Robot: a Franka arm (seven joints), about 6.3 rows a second.
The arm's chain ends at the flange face. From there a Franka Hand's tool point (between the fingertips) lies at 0.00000 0.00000 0.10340 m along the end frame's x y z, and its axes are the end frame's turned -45 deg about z.
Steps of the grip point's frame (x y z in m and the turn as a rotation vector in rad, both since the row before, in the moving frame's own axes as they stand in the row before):
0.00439, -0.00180, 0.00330, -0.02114, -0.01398, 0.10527
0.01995, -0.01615, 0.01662, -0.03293, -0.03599, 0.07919
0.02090, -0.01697, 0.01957, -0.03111, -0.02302, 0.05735
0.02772, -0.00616, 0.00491, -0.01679, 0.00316, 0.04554
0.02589, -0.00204, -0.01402, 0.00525, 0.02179, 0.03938
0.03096, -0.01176, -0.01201, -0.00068, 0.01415, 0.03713
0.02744, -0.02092, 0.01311, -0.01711, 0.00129, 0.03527
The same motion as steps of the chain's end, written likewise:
0.00144, -0.00697, 0.00333, -0.02483, 0.00506, 0.10527
0.00311, -0.03055, 0.01674, -0.04873, -0.00216, 0.07919
0.00230, -0.03075, 0.01965, -0.03828, 0.00572, 0.05735
0.01381, -0.02499, 0.00493, -0.00964, 0.01411, 0.04554
0.01562, -0.01780, -0.01399, 0.01912, 0.01170, 0.03938
0.01247, -0.02924, -0.01200, 0.00952, 0.01049, 0.03713
0.00329, -0.03538, 0.01313, -0.01119, 0.01301, 0.03527

